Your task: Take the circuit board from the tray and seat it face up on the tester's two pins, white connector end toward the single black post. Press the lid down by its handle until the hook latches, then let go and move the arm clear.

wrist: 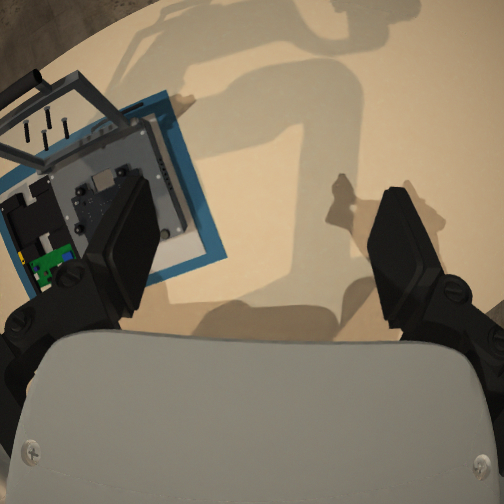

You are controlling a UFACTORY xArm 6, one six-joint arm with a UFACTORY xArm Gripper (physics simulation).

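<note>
The tester (150,200) is a blue-edged base with a grey plate, at the left of the wrist view. Its dark nest (95,205) carries small black posts. The lid frame (60,125) stands raised, with the black handle bar (20,85) at the top left and several black probe pins (45,127) on it. A green circuit board (47,265) with black blocks (30,215) shows at the tester's lower left, partly hidden behind my left finger. My gripper (267,187) is open wide and empty, above bare table to the right of the tester.
The tan table edge curves across the top left, with dark ground (50,25) beyond it. The arm's shadow (300,125) falls across the table ahead. The grey wrist housing (250,420) fills the bottom of the view.
</note>
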